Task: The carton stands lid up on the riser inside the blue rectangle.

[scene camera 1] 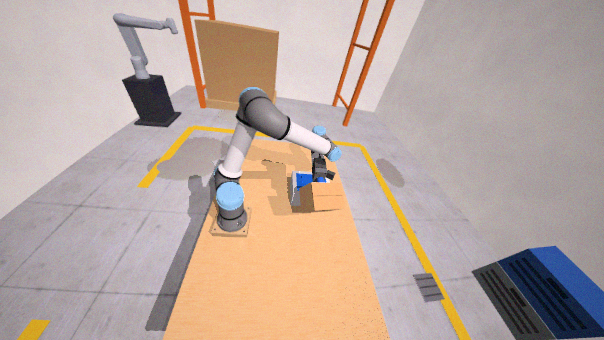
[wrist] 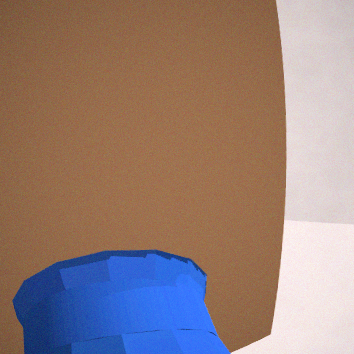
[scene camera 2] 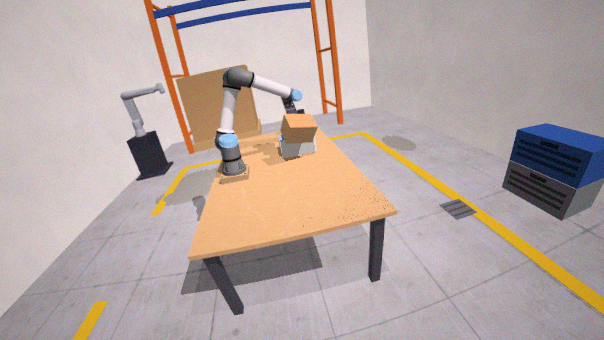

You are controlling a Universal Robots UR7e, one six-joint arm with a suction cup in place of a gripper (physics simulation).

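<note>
From the wrist view, my suction cup (wrist: 112, 294) holds a brown carton (wrist: 168, 132), and the brown carton touches nothing else. Scene camera 1 has the brown carton (scene camera 1: 316, 196) too, and so does scene camera 2, with the brown carton (scene camera 2: 296, 128).
</note>
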